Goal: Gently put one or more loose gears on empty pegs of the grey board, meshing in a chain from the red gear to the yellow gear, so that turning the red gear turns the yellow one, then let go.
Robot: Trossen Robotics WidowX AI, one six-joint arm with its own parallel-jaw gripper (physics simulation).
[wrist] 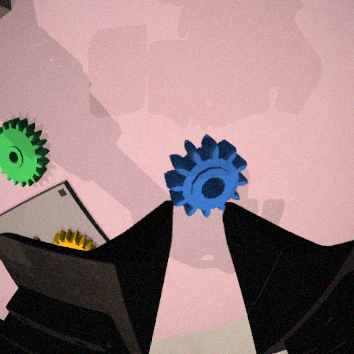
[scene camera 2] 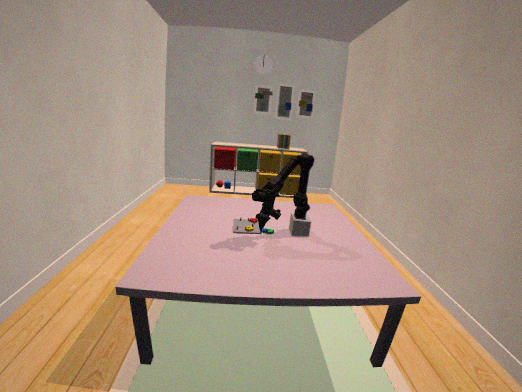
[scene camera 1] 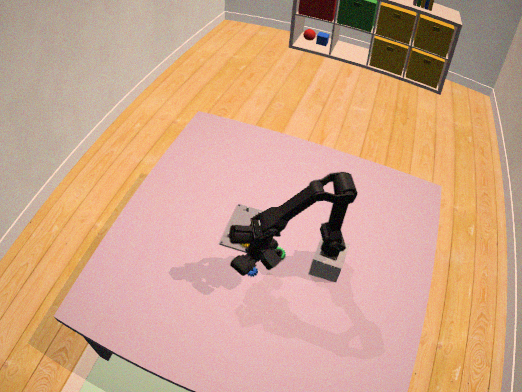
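Seen in the pictures: gripper, fingertip midpoint: (wrist: 198,208) (scene camera 2: 261,229); arm's base at its link origin: (scene camera 2: 300,217) (scene camera 1: 330,250).
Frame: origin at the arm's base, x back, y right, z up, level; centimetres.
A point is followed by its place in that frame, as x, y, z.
Observation:
A blue gear (scene camera 1: 252,271) @(-22.2, -18.0, -2.1) (scene camera 2: 265,230) @(-21.8, -18.5, -2.5) (wrist: 212,187) @(-23.1, -17.6, -3.0) is between the fingertips of my gripper (wrist: 198,208) @(-24.1, -16.7, -2.8), which is shut on it; its hub and hole face the wrist camera. The grey board (scene camera 1: 230,242) @(-36.2, -5.7, -9.7) (scene camera 2: 241,231) @(-35.4, -6.1, -9.8) (wrist: 30,212) @(-25.0, 0.3, -9.8) lies on the table beside the gripper, with small pegs. The yellow gear (scene camera 1: 245,245) @(-30.4, -4.8, -8.5) (scene camera 2: 249,228) @(-30.7, -4.1, -8.3) (wrist: 72,240) @(-28.9, -4.0, -8.3) is on the board, partly hidden by the arm or finger. The red gear (scene camera 2: 253,220) @(-28.5, 9.6, -8.4) is on the board in scene camera 2; the arm hides it in scene camera 1. A green gear (scene camera 1: 281,253) (scene camera 2: 270,231) @(-17.8, -4.5, -9.1) (wrist: 21,152) @(-18.7, -3.7, -9.0) lies loose on the table.
The black arm (scene camera 1: 295,203) @(-13.1, -12.0, 31.7) (scene camera 2: 282,183) @(-14.8, -14.8, 23.9) reaches over the board from its grey base block (scene camera 1: 326,269) @(1.0, -5.7, -3.9) (scene camera 2: 300,227) @(0.0, -5.7, -4.6) on the pink table (scene camera 1: 165,200) @(-70.1, 2.3, -10.5) (scene camera 2: 200,280) @(-49.7, -57.7, -10.6). Its shadow falls across the table. A shelf unit (scene camera 1: 350,61) (scene camera 2: 211,170) stands beyond the table by the wall.

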